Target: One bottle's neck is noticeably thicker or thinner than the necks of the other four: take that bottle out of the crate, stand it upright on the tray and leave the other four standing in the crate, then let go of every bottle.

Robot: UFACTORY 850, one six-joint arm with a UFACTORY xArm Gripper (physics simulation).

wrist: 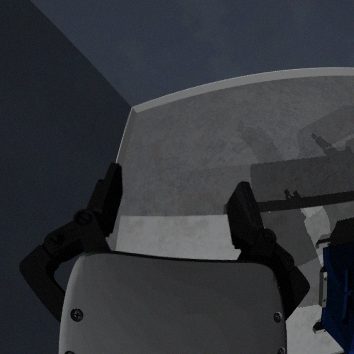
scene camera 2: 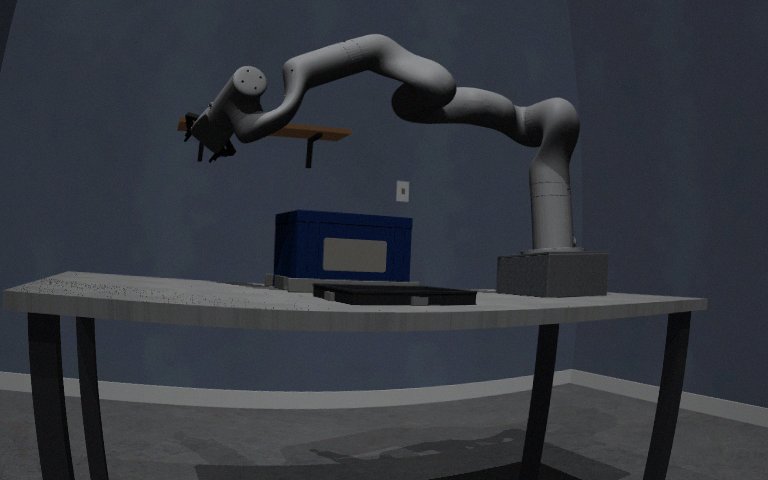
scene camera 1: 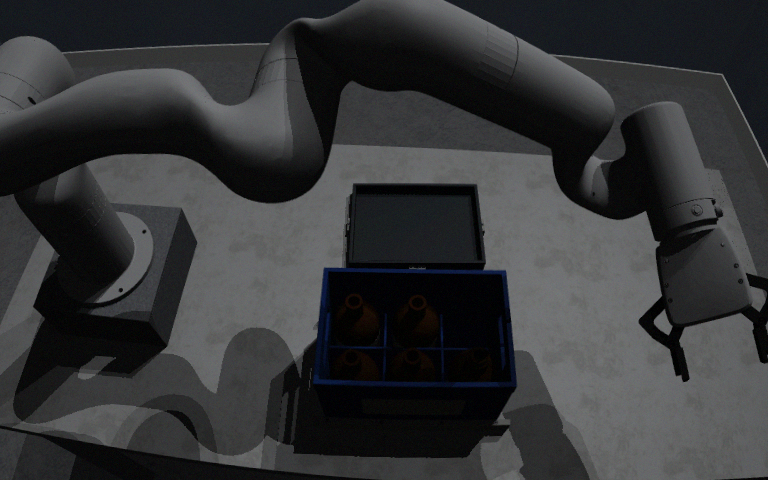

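The blue crate holds upright brown bottles: back left, back middle, front left, front middle and front right, in scene camera 1's view. The back right compartment shows no bottle. The front right bottle is in deep shadow; which neck differs in thickness I cannot tell. The dark tray lies flat behind the crate, with no bottle on it. My gripper is open and empty, high up and to the right of the crate in scene camera 1's view.
The arm's grey base block stands left of the crate in scene camera 1's view. The arm arches high over the table. A wooden shelf hangs on the wall behind.
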